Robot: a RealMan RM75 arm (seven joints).
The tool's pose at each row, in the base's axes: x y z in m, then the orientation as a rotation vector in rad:
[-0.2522 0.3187 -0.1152 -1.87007 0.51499 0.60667]
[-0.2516 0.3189 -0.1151 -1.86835 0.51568 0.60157]
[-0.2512 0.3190 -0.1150 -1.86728 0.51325 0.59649]
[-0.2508 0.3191 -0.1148 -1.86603 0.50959 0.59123]
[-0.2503 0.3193 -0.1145 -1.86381 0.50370 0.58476]
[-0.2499 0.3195 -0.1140 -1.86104 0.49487 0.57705]
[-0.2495 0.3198 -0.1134 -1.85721 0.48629 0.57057]
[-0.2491 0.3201 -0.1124 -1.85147 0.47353 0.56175]
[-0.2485 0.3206 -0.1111 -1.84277 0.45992 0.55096]
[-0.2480 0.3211 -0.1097 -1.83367 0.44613 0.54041]
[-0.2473 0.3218 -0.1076 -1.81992 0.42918 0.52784]
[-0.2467 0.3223 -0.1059 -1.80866 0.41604 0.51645]
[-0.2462 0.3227 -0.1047 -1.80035 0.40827 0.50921]
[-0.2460 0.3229 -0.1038 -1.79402 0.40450 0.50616]
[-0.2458 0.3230 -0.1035 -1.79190 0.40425 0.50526]
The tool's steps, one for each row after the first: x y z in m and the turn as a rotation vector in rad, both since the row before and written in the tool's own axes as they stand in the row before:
[0.0004 -0.0005 0.0001 0.00333 0.00286 -0.00197]
[0.0002 -0.0003 0.0000 0.00247 0.00159 -0.00416]
[0.0002 -0.0004 0.0000 0.00259 0.00105 -0.00510]
[0.0002 -0.0006 0.0000 0.00369 0.00040 -0.00722]
[0.0000 -0.0007 0.0000 0.00435 -0.00042 -0.00987]
[-0.0001 -0.0008 0.0000 0.00492 -0.00140 -0.00907]
[-0.0003 -0.0011 -0.0001 0.00706 -0.00260 -0.01311]
[-0.0003 -0.0015 0.0000 0.01029 -0.00272 -0.01464]
[-0.0004 -0.0015 0.0000 0.01052 -0.00307 -0.01468]
[-0.0006 -0.0022 0.0000 0.01512 -0.00479 -0.01784]
[-0.0005 -0.0018 -0.0001 0.01270 -0.00285 -0.01472]
[-0.0002 -0.0013 0.0000 0.00918 -0.00185 -0.00895]
[-0.0003 -0.0009 -0.0001 0.00648 -0.00185 -0.00406]
[0.0000 -0.0004 0.0000 0.00222 -0.00017 -0.00060]

